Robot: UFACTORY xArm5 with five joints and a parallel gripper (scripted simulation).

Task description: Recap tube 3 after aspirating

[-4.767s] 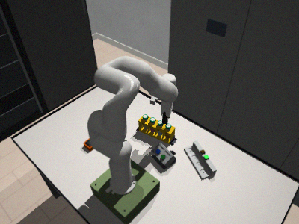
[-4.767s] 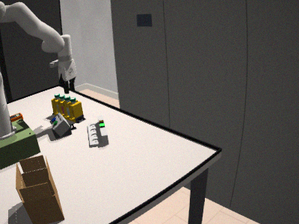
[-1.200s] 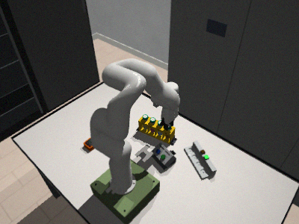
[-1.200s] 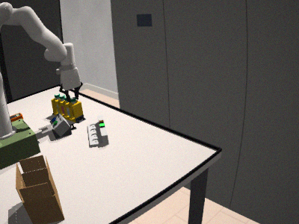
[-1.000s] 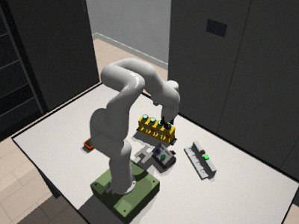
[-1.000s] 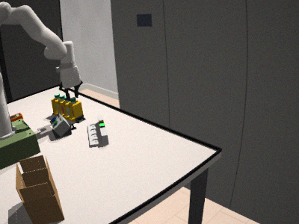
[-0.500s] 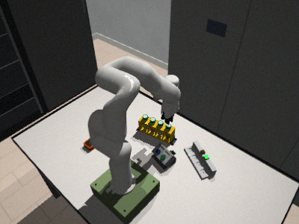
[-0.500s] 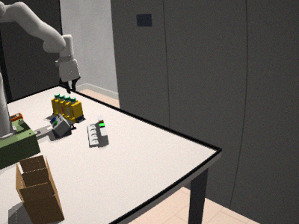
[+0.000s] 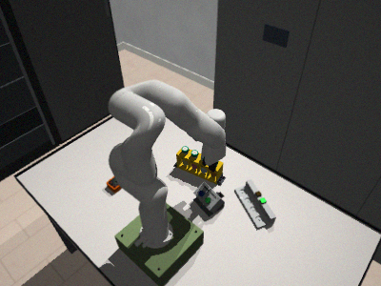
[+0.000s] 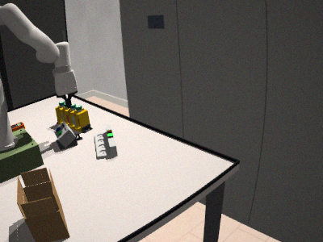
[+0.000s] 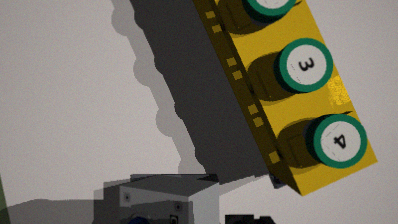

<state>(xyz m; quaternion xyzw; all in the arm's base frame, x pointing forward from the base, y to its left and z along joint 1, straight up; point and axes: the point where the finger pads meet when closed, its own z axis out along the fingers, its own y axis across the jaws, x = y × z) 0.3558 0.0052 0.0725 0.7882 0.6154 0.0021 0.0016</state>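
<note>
Right now my hand is 100 mm above the green ready key, 90 mm past it and 50 mm to the left of it. Round my hand: orange object 360 mm to the left, 230 mm behind, 150 mm below; then key housing 110 mm below, 70 mm behind, 30 mm to the right; then blue cycle key 100 mm below, 80 mm behind, 10 mm to the right.
</note>
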